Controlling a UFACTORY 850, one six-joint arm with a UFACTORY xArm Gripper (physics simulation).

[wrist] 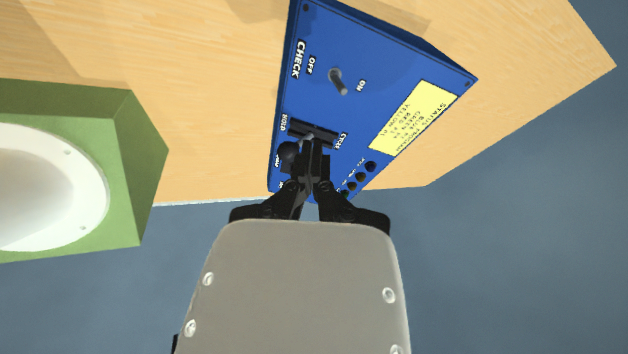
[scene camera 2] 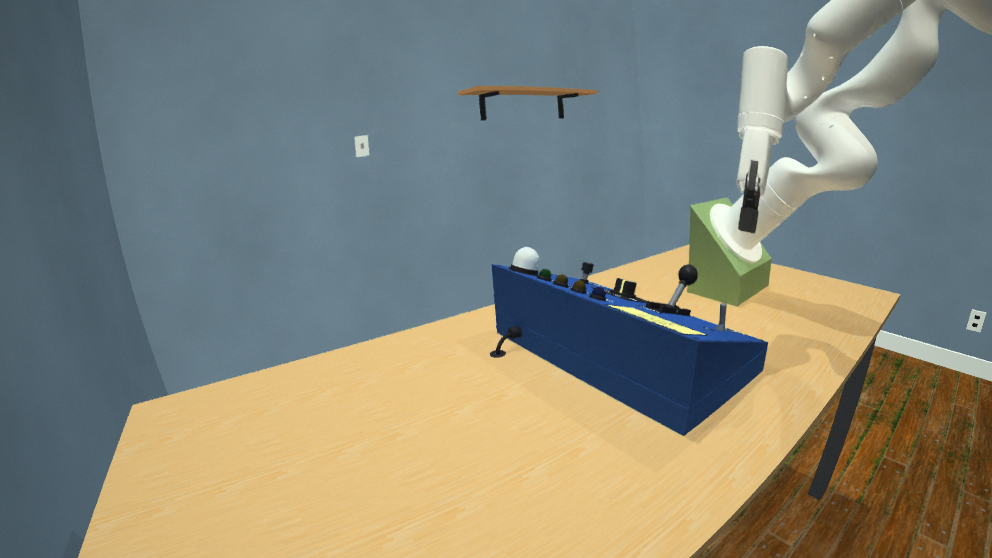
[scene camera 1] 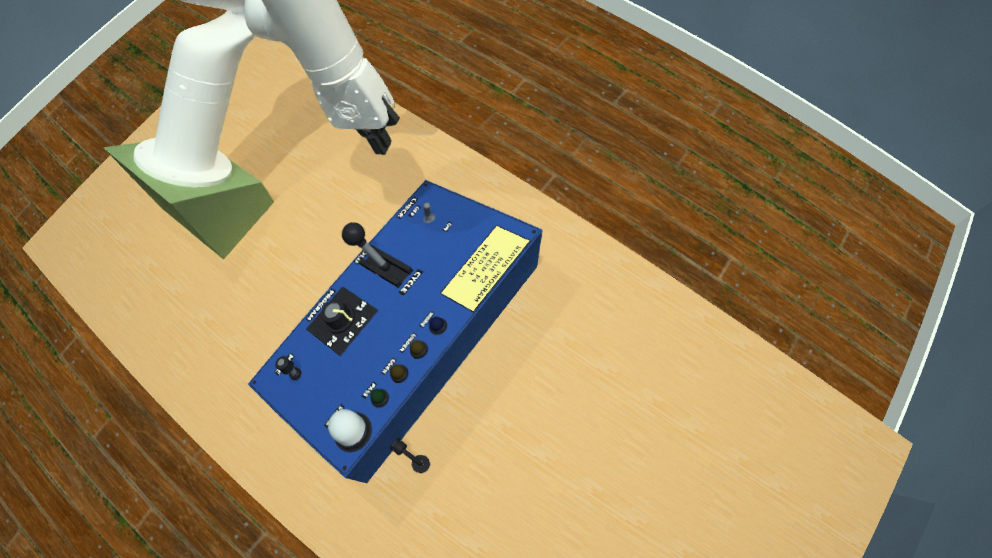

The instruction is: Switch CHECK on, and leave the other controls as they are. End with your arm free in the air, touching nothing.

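Note:
The CHECK toggle is a small grey lever near one end of the blue sloped panel. In the wrist view its tip leans to the ON label's side, away from OFF. My gripper is shut and empty. It hangs in the air above and beyond the panel's CHECK end, on the robot's side, apart from the toggle. In the wrist view the fingers overlap part of the CYCLE lever, which stands farther off, below them.
The panel also bears the PROGRAM knob, a small black-tipped lever, several dark lamps, a white dome and a yellow status plate. The green robot base block stands behind.

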